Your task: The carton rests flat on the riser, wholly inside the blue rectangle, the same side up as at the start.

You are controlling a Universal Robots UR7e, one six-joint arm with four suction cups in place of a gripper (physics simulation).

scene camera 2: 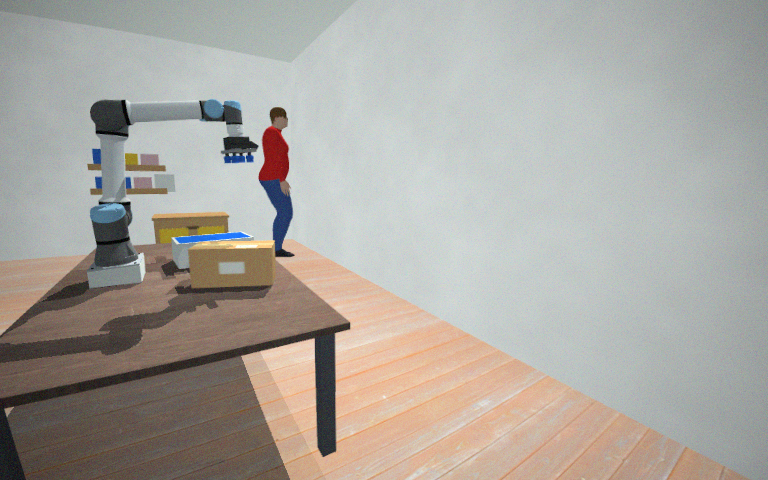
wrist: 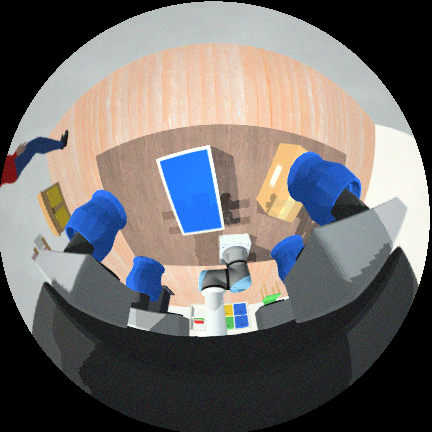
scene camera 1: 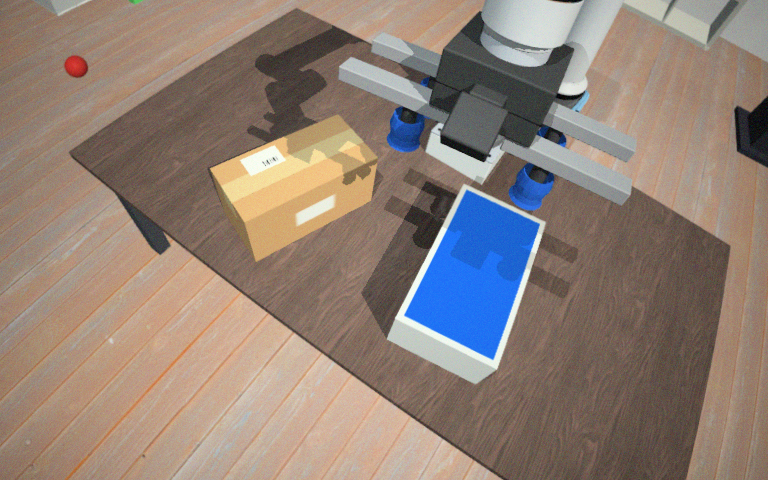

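Seen in the pictures: hand, tool point: (scene camera 2: 238,162) (wrist: 208,235); arm's base, link origin: (scene camera 2: 117,260) (wrist: 234,253).
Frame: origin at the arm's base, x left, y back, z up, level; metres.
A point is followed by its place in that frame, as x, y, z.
Note:
The brown carton (scene camera 1: 300,198) @[-0.222, -0.476, 0.066] (scene camera 2: 252,274) @[-0.380, -0.448, -0.031] (wrist: 275,195) @[-0.178, -0.381, 0.069] rests flat on the table, its taped, labelled face up, beside the riser and apart from it. The white riser (scene camera 1: 436,352) @[0.150, -0.588, -0.017] (scene camera 2: 180,255) @[0.042, -0.241, -0.014] (wrist: 215,185) @[0.053, -0.438, 0.041] stands on the table. The blue rectangle (scene camera 1: 453,300) @[0.132, -0.504, 0.041] (scene camera 2: 214,238) @[0.107, -0.407, 0.041] (wrist: 190,180) @[0.141, -0.473, 0.041] covers most of its top and carries no object; arm shadows fall on it. My gripper (scene camera 1: 478,133) @[0.057, -0.531, 0.423] (scene camera 2: 239,159) (wrist: 212,235) @[0.057, -0.531, 0.423] is open, its four blue cups holding nothing, high above the table. In the wrist view one cup hides part of the carton.
The arm's white base (scene camera 1: 458,158) @[-0.006, -0.087, -0.038] (scene camera 2: 116,274) @[-0.090, 0.005, -0.035] (wrist: 235,243) @[-0.011, -0.087, 0.002] stands on the brown table (scene camera 1: 594,367) @[0.480, -0.425, -0.079] (scene camera 2: 271,322) @[-0.746, -0.390, -0.079]. A person in red (scene camera 2: 275,158) stands beyond the table, near a wooden cabinet (scene camera 2: 189,216). A red ball (scene camera 1: 75,66) shows beyond the table edge.

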